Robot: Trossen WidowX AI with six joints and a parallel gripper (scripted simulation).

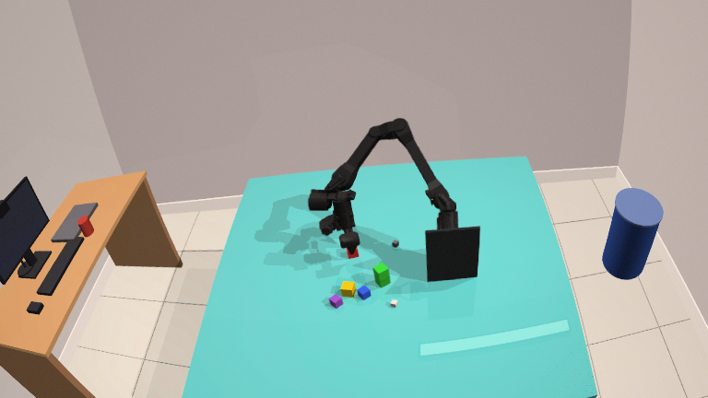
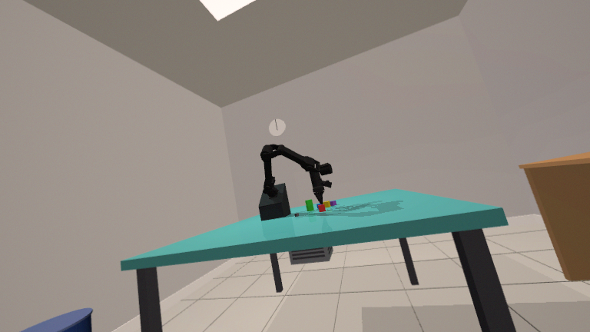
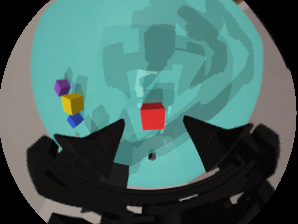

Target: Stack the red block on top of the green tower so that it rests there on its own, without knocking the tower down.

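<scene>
Right now the red block is 2 cm below my gripper tip. Also, from my gripper tip: small grey cube 15 cm behind, 3 cm to the right, 3 cm below; then blue block 21 cm to the left, 5 cm behind, 3 cm below; then yellow block 19 cm to the left, 2 cm below.
</scene>
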